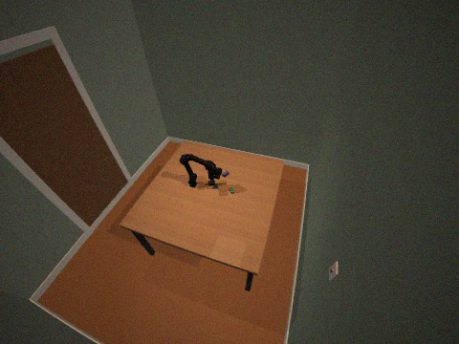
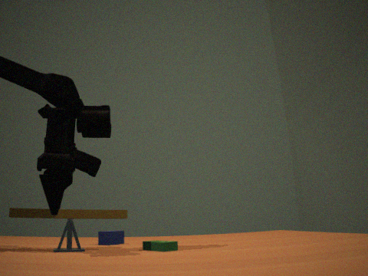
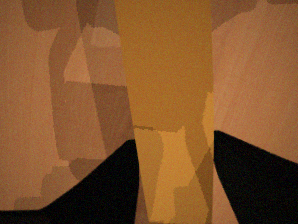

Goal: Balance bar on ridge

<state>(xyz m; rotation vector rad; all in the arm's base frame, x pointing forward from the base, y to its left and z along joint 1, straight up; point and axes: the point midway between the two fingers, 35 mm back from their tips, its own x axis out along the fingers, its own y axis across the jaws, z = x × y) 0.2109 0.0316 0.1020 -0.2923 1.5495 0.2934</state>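
The yellow bar lies 3 cm ahead of my gripper tip and 1 cm to the left of it. Also, from my gripper tip: blue block 6 cm ahead, 20 cm to the left, 5 cm below; green block 20 cm ahead, 2 cm to the left, 6 cm below.
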